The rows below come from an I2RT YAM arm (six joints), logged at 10 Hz.
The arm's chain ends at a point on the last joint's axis. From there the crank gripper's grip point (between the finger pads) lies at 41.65 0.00 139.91 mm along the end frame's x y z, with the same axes.
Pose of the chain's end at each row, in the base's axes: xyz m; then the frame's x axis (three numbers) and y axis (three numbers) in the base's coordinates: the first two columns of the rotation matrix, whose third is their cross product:
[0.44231, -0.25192, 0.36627, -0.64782, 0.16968, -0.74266, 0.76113, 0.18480, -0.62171]
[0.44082, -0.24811, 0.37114, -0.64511, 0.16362, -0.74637, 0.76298, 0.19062, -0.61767]
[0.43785, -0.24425, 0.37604, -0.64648, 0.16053, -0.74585, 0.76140, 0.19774, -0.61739]
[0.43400, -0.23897, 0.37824, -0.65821, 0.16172, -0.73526, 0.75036, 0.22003, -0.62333]
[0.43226, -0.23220, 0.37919, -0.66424, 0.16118, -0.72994, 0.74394, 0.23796, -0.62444]
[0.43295, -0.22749, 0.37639, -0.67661, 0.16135, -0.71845, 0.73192, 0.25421, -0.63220]
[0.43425, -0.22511, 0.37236, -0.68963, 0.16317, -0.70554, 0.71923, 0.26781, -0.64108]
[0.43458, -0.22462, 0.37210, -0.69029, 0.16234, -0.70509, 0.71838, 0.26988, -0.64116]
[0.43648, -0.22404, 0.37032, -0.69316, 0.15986, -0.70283, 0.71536, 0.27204, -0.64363]
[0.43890, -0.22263, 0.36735, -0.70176, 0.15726, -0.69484, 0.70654, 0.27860, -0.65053]
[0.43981, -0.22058, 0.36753, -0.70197, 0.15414, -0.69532, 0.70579, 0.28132, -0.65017]
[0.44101, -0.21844, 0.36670, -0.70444, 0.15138, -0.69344, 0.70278, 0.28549, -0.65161]
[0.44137, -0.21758, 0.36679, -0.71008, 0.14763, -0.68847, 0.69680, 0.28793, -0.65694]
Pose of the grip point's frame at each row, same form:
[0.41977, -0.38029, 0.30052, -0.64782, 0.16968, -0.74266, 0.76113, 0.18480, -0.62171]
[0.41972, -0.37672, 0.30538, -0.64511, 0.16362, -0.74637, 0.76298, 0.19062, -0.61767]
[0.41769, -0.37286, 0.30999, -0.64648, 0.16053, -0.74585, 0.76140, 0.19774, -0.61739]
[0.41512, -0.36683, 0.31038, -0.65821, 0.16172, -0.73526, 0.75036, 0.22003, -0.62333]
[0.41481, -0.35949, 0.30990, -0.66424, 0.16118, -0.72994, 0.74394, 0.23796, -0.62444]
[0.41605, -0.35419, 0.30588, -0.67661, 0.16135, -0.71845, 0.73192, 0.25421, -0.63220]
[0.41733, -0.35117, 0.30071, -0.68963, 0.16317, -0.70554, 0.71923, 0.26781, -0.64108]
[0.41789, -0.35065, 0.30035, -0.69029, 0.16234, -0.70509, 0.71838, 0.26988, -0.64116]
[0.41996, -0.35014, 0.29866, -0.69316, 0.15986, -0.70283, 0.71536, 0.27204, -0.64363]
[0.42244, -0.34864, 0.29551, -0.70176, 0.15726, -0.69484, 0.70654, 0.27860, -0.65053]
[0.42392, -0.34668, 0.29572, -0.70197, 0.15414, -0.69532, 0.70579, 0.28132, -0.65017]
[0.42557, -0.34454, 0.29480, -0.70444, 0.15138, -0.69344, 0.70278, 0.28549, -0.65161]
[0.42596, -0.34381, 0.29512, -0.71008, 0.14763, -0.68847, 0.69680, 0.28793, -0.65694]

